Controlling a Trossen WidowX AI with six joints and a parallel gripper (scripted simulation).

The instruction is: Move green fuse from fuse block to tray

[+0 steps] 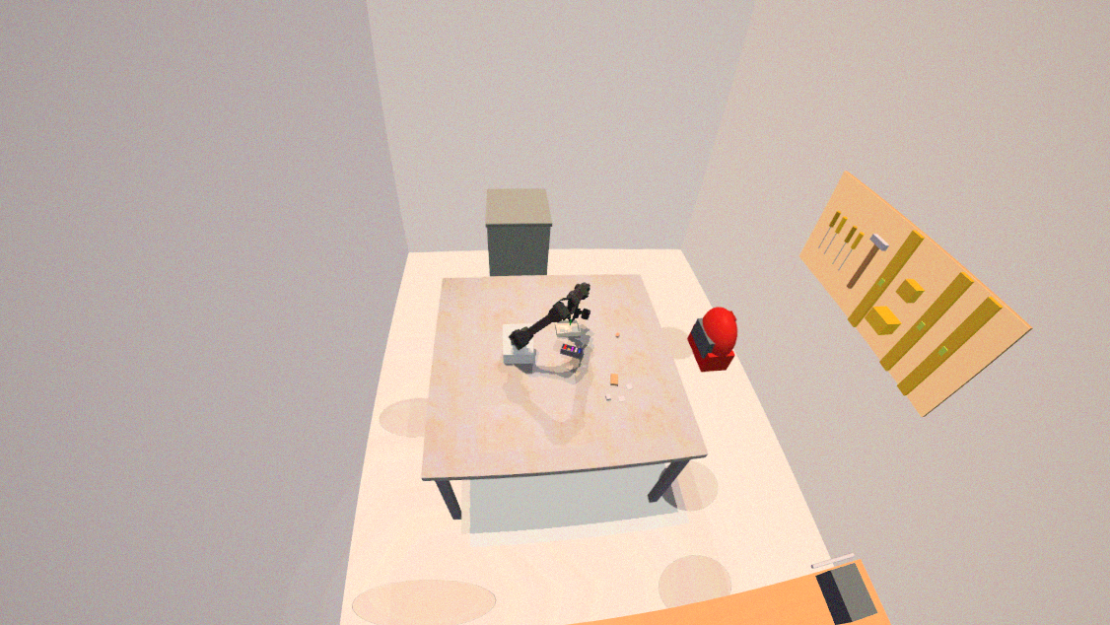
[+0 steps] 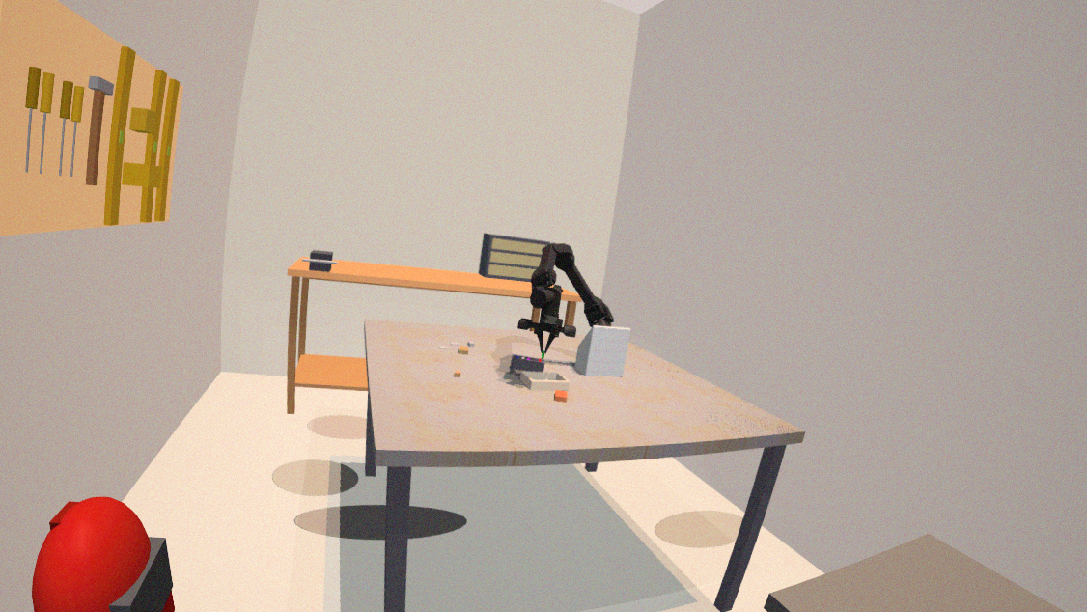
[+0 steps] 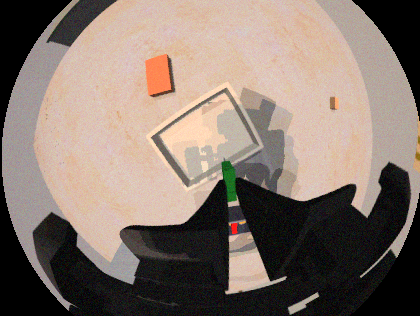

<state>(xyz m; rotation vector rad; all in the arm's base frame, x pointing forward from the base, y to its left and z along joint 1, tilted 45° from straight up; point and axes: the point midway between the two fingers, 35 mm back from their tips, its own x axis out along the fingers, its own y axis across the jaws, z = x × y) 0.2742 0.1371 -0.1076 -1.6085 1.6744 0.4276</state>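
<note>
Right now the beige tray is 100 mm below my gripper tip, 30 mm to the left of it and 10 mm behind it. From my gripper tip the other things lie so: red fuse (130 mm to the right, 70 mm below, 30 mm behind); then purple fuse (140 mm to the right, 70 mm below, 10 mm ahead); then green fuse (10 mm below).
</note>
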